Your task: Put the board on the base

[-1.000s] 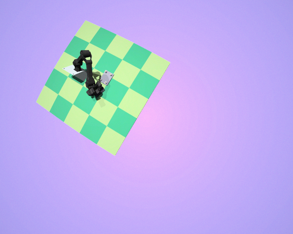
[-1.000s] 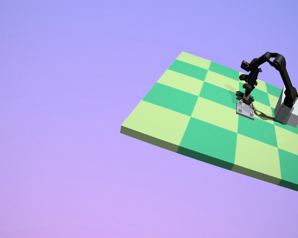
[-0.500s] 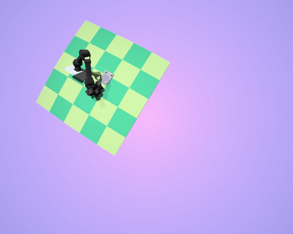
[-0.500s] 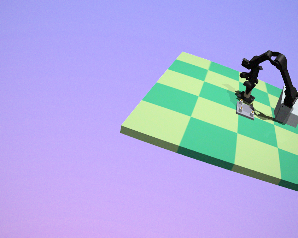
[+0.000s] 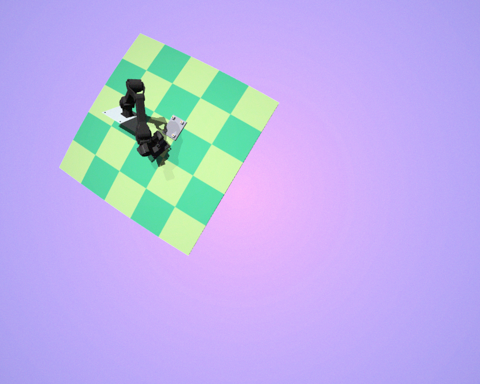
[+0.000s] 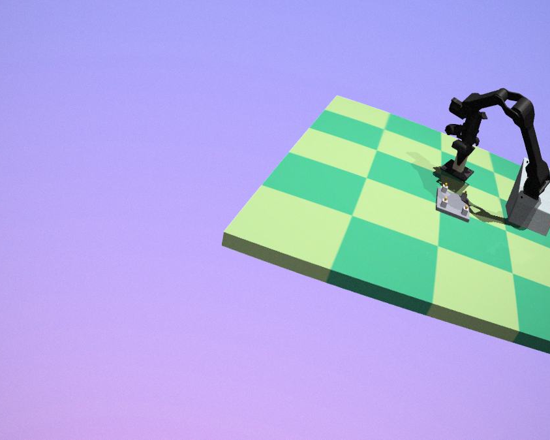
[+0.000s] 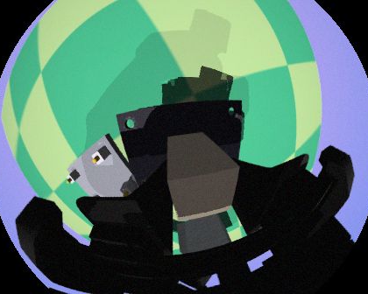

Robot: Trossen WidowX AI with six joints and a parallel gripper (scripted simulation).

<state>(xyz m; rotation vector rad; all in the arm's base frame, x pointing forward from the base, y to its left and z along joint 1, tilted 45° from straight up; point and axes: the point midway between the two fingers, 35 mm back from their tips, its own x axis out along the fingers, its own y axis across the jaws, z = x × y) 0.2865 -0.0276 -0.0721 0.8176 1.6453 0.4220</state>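
Now: gripper tip 1 cm past the grey base, 19 cm to the right of it and 8 cm above it. Round my gripper tip: black board (1 cm below).
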